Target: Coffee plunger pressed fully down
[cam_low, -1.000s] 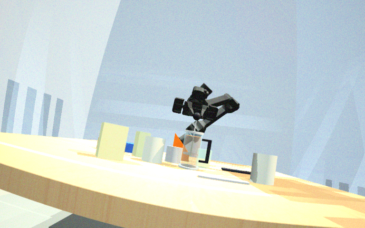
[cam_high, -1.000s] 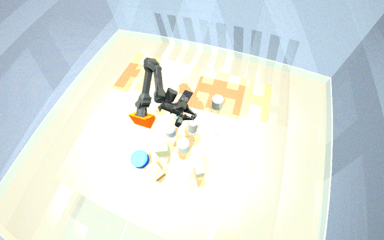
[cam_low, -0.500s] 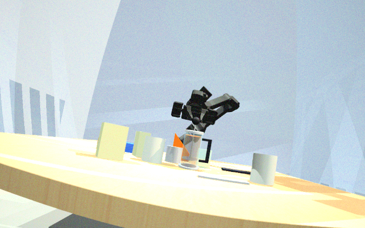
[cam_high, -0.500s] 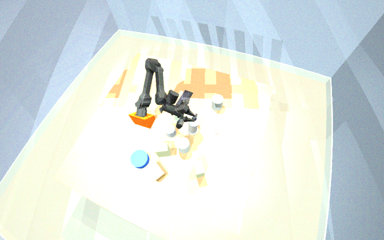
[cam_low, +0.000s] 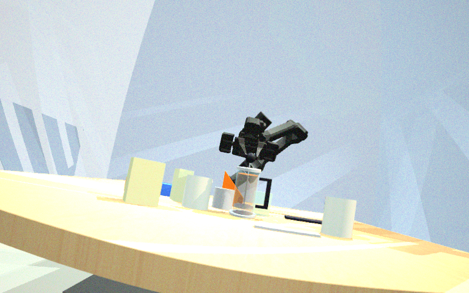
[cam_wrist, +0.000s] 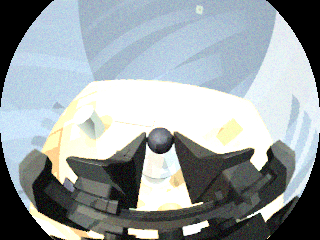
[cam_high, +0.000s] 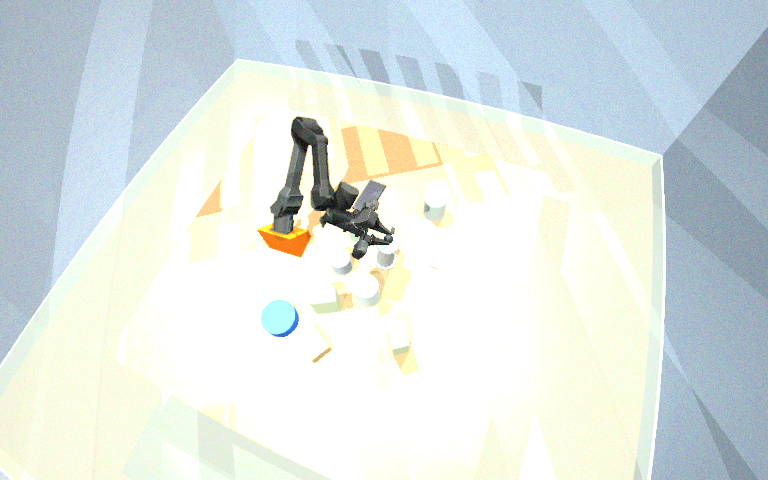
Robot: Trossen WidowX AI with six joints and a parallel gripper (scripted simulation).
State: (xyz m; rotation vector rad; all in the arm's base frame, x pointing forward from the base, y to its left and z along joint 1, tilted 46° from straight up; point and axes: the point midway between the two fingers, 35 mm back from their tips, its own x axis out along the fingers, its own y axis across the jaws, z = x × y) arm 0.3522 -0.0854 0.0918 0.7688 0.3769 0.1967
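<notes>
My gripper tip is now 2 cm past the coffee press, 2 cm to the right of it and 9 cm above it. Also, from my gripper tip: blue disc: 32 cm behind, 29 cm to the right, 15 cm below; then dark flat tablet: 15 cm behind, 25 cm to the left, 17 cm below.
</notes>
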